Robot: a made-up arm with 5 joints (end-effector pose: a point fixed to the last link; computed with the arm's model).
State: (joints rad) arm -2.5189 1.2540 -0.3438 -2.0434 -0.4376
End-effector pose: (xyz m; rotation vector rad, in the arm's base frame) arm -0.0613 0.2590 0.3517 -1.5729 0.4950 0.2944
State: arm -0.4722 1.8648 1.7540 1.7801 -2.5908
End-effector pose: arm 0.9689 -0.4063 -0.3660 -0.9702 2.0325 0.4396
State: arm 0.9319 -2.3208 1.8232 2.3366 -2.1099
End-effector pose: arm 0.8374 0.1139 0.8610 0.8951 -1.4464 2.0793
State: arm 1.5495 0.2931 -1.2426 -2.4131 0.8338
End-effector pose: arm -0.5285 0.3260 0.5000 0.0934 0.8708 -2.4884
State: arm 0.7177 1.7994 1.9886 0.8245 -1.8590
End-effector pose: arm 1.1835 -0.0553 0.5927 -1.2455 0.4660 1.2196
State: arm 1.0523 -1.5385 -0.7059 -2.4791 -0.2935
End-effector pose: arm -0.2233 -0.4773 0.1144 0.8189 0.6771 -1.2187
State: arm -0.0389 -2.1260 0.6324 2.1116 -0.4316
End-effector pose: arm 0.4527 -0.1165 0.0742 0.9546 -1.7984 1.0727
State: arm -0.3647 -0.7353 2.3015 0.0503 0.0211
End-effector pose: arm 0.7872 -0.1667 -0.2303 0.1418 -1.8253 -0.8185
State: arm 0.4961 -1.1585 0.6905 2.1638 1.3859
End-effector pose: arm -0.0366 -0.2355 -0.0326 -1.0112 -2.5752 0.0125
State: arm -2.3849 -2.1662 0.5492 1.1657 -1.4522
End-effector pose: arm -0.0611 0.2163 -0.3109 1.7830 -0.4872 -1.5633
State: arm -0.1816 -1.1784 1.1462 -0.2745 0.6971
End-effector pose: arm 0.1806 0.0020 0.0535 0.4788 -0.3261 -1.1197
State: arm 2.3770 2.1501 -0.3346 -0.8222 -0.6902
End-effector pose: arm 0.3214 0.0179 0.1342 0.1428 2.1233 2.0144
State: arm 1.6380 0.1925 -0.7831 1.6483 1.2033
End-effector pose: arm -0.7549 0.1720 0.1853 -1.6728 -1.4122 0.9031
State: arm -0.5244 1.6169 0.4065 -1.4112 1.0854
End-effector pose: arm -0.0719 0.3554 -0.2901 -2.1212 -0.5900 -0.9573
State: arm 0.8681 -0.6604 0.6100 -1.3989 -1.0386
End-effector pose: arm 0.4002 0.2852 0.2457 2.4216 -1.2874 -0.6387
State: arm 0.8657 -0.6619 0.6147 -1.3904 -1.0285
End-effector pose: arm 0.3999 0.2849 0.2437 2.4132 -1.2845 -0.6343
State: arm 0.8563 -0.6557 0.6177 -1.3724 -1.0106
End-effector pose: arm 0.4001 0.2831 0.2334 2.3823 -1.2826 -0.6284
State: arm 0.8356 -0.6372 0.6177 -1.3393 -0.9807
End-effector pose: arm 0.4007 0.2786 0.2100 2.3156 -1.2811 -0.6204
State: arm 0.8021 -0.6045 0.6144 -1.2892 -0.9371
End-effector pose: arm 0.4000 0.2697 0.1723 2.2077 -1.2772 -0.6107
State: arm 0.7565 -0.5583 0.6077 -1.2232 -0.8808
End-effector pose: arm 0.3956 0.2544 0.1226 2.0609 -1.2664 -0.5999
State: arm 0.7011 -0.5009 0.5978 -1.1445 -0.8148
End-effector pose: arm 0.3845 0.2314 0.0662 1.8828 -1.2443 -0.5879
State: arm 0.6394 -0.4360 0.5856 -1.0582 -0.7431
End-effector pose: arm 0.3652 0.2014 0.0102 1.6857 -1.2090 -0.5740
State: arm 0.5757 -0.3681 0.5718 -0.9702 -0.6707
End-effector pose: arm 0.3384 0.1670 -0.0383 1.4842 -1.1617 -0.5575
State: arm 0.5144 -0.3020 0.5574 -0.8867 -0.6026
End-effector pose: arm 0.3074 0.1321 -0.0749 1.2930 -1.1071 -0.5383
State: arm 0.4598 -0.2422 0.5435 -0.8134 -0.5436
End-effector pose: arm 0.2768 0.1010 -0.0984 1.1253 -1.0520 -0.5176
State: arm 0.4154 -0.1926 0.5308 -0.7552 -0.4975
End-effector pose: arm 0.2506 0.0765 -0.1115 0.9915 -1.0029 -0.4982
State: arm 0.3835 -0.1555 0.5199 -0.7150 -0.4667
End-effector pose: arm 0.2312 0.0598 -0.1177 0.8972 -0.9652 -0.4831
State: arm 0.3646 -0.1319 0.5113 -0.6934 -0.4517
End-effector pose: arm 0.2194 0.0506 -0.1207 0.8433 -0.9417 -0.4743
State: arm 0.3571 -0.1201 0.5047 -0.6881 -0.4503
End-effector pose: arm 0.2141 0.0477 -0.1224 0.8240 -0.9315 -0.4723
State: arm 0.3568 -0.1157 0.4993 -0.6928 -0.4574
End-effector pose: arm 0.2130 0.0484 -0.1238 0.8261 -0.9299 -0.4746
